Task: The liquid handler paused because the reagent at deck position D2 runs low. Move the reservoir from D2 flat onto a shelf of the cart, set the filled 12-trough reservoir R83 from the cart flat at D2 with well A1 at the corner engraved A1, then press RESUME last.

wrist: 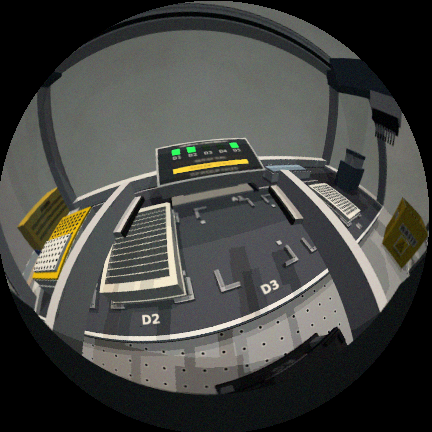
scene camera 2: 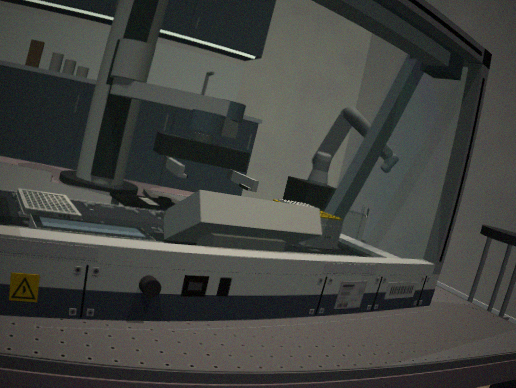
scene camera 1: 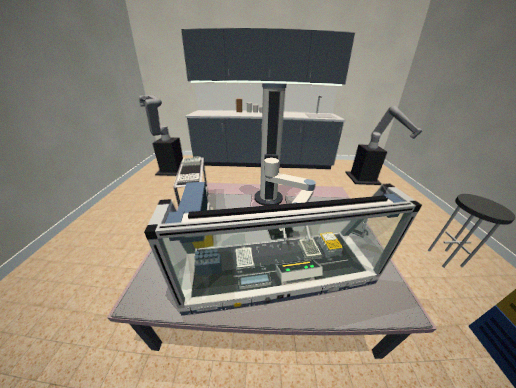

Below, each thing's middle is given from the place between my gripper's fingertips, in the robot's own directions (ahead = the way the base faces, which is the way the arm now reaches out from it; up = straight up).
Labels:
I see my gripper 80 mm to the right of the white-framed 12-trough reservoir (wrist: 144, 266) and 70 mm above it.

